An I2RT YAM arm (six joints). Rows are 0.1 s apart.
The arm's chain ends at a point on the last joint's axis. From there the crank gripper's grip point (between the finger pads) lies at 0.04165 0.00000 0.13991 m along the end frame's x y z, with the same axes.
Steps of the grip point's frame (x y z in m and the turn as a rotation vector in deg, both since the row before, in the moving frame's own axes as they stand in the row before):
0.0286, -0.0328, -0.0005, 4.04, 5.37, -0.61
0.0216, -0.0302, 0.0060, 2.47, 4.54, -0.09
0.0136, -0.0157, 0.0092, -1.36, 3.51, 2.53
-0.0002, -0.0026, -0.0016, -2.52, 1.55, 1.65
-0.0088, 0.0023, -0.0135, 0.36, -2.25, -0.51
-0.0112, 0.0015, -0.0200, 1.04, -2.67, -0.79
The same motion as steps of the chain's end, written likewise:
0.0158, -0.0226, 0.0044, 4.04, 5.37, -0.61
0.0107, -0.0242, 0.0099, 2.47, 4.54, -0.09
0.0052, -0.0210, 0.0121, -1.36, 3.51, 2.53
-0.0039, -0.0100, -0.0003, -2.52, 1.55, 1.65
-0.0033, 0.0035, -0.0150, 0.36, -2.25, -0.51
-0.0046, 0.0046, -0.0218, 1.04, -2.67, -0.79

